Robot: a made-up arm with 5 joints. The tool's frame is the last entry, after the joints. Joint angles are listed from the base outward.
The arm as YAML. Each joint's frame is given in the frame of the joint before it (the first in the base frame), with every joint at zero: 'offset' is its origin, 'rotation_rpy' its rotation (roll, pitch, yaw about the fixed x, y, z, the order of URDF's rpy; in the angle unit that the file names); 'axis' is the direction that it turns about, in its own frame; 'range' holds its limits. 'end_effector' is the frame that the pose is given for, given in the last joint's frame.
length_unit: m
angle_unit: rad
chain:
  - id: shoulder
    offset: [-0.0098, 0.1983, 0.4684]
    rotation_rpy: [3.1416, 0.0, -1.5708]
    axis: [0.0, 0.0, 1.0]
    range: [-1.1, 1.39]
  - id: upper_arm
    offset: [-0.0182, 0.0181, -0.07]
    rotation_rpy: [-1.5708, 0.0, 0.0]
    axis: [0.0, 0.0, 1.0]
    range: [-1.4, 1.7]
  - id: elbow
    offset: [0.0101, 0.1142, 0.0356]
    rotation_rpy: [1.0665, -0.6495, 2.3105]
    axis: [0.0, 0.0, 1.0]
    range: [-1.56, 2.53]
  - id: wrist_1
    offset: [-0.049, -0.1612, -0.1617]
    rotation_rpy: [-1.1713, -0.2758, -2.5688]
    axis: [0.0, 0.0, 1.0]
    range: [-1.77, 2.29]
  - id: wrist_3
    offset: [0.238, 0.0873, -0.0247]
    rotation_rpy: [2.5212, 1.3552, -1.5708]
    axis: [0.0, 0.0, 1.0]
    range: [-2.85, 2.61]
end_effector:
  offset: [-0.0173, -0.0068, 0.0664]
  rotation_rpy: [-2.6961, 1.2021, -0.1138]
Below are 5 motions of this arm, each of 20 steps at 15 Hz.
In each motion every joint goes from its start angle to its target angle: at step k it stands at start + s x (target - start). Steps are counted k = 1, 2, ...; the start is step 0. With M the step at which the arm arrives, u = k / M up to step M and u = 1 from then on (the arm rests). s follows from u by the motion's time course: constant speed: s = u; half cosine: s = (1 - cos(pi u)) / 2; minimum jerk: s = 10 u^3 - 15 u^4 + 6 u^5.
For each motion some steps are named. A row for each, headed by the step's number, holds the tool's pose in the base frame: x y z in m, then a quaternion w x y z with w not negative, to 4 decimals.
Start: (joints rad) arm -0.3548 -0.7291 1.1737 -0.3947 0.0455
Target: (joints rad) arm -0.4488 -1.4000 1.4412 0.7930 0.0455
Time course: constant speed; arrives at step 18
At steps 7, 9, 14, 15, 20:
7: 0.1332 0.1366 1.0312 0.5241 0.7197 -0.1647 -0.4246
9: 0.1212 0.1293 1.0366 0.5367 0.7292 -0.1774 -0.3857
14: 0.0883 0.1102 1.0372 0.5605 0.7433 -0.2184 -0.2926
15: 0.0815 0.1065 1.0351 0.5642 0.7444 -0.2280 -0.2750
20: 0.0614 0.0965 1.0245 0.5739 0.7439 -0.2586 -0.2244

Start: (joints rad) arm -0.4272 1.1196 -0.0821 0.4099 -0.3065
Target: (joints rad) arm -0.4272 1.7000 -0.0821 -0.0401 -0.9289
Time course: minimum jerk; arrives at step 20
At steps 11, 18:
11: 0.2978 0.4733 0.4524 0.8120 0.0089 -0.5774 -0.0844
18: 0.2987 0.4524 0.4730 0.7414 0.0168 -0.6677 0.0659

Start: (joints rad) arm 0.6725 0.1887 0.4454 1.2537 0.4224
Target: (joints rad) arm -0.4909 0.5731 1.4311 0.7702 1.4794
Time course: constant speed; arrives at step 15
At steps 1, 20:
1: 0.3843 0.4571 0.6126 0.8555 -0.1886 -0.1276 -0.4650
20: -0.2151 0.6845 0.4812 0.6567 -0.2720 -0.6643 -0.2313

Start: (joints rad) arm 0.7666 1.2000 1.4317 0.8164 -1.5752
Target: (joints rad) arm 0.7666 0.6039 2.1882 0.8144 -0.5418
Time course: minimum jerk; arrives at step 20
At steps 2, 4, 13, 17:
2: 0.2659 0.4518 0.2172 0.9235 0.1788 0.0012 0.3394
4: 0.2634 0.4636 0.2235 0.9234 0.1620 -0.0128 0.3477
13: 0.2089 0.5845 0.3151 0.8617 -0.0751 -0.2967 0.4046
17: 0.1910 0.6033 0.3375 0.8173 -0.1363 -0.4002 0.3916

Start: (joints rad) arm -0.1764 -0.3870 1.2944 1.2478 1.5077
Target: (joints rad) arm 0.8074 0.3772 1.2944 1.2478 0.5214
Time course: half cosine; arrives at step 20
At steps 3, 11, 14, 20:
3: -0.0201 0.5992 0.8063 0.7674 -0.2375 -0.4401 -0.4013
11: 0.1996 0.6264 0.6383 0.7471 -0.3549 -0.4518 -0.3343
14: 0.2876 0.5830 0.5631 0.7587 -0.4028 -0.4112 -0.3050
20: 0.3548 0.5158 0.4910 0.7788 -0.4376 -0.3486 -0.2835

